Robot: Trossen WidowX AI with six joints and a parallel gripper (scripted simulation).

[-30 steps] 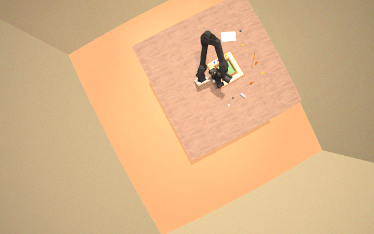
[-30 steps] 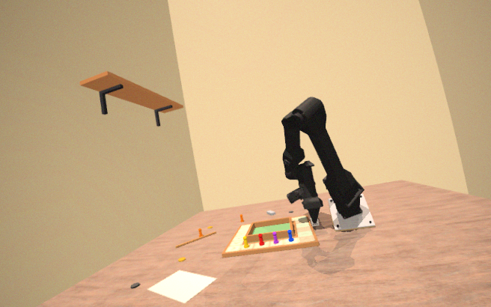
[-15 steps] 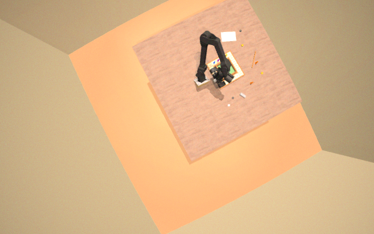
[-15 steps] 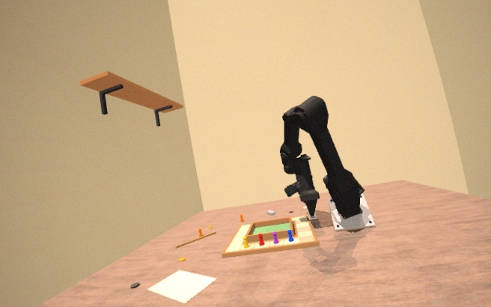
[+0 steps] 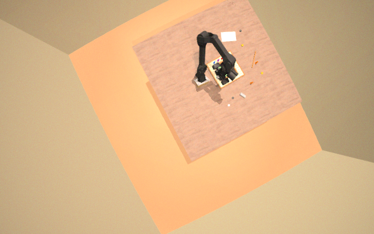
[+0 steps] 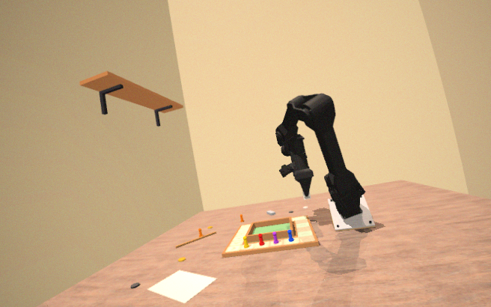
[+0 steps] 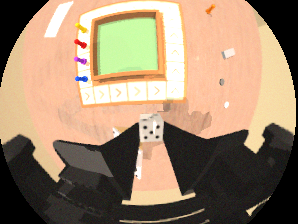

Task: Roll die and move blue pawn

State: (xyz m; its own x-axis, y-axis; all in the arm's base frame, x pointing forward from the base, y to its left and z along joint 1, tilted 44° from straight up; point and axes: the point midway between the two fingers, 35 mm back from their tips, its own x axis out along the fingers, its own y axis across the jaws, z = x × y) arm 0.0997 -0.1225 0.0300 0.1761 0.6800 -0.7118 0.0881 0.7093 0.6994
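Now: gripper tip 150 mm to the right of the blue pawn, 90 mm short of it and 80 mm above it. From my gripper tip the other things lie so: green tray: 150 mm ahead, 100 mm below, 30 mm to the left; then purple pawn: 150 mm to the left, 140 mm ahead, 80 mm below; then white die: right at my gripper tip.
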